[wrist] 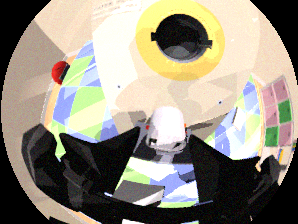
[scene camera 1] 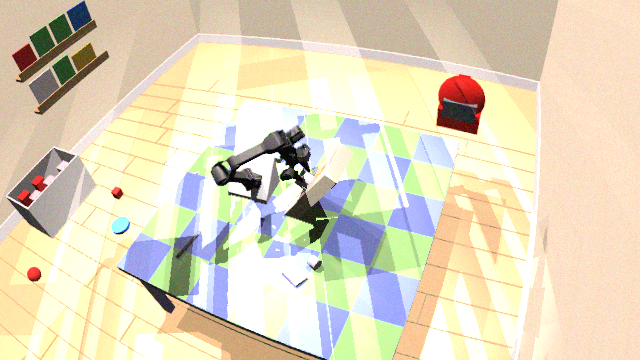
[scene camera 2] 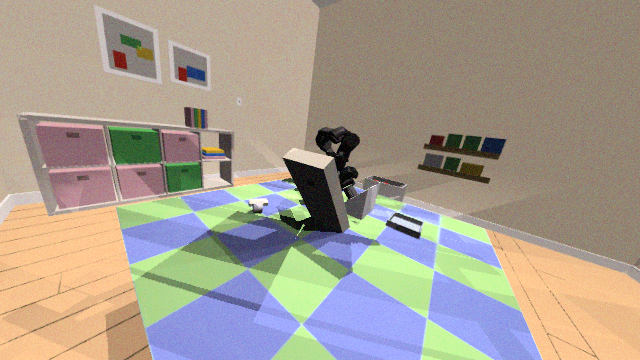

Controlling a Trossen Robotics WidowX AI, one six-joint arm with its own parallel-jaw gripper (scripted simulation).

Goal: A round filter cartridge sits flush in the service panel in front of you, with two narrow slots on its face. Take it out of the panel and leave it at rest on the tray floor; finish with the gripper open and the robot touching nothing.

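Scene:
A service panel [scene camera 1: 329, 173], [scene camera 2: 294, 150]: same spot.

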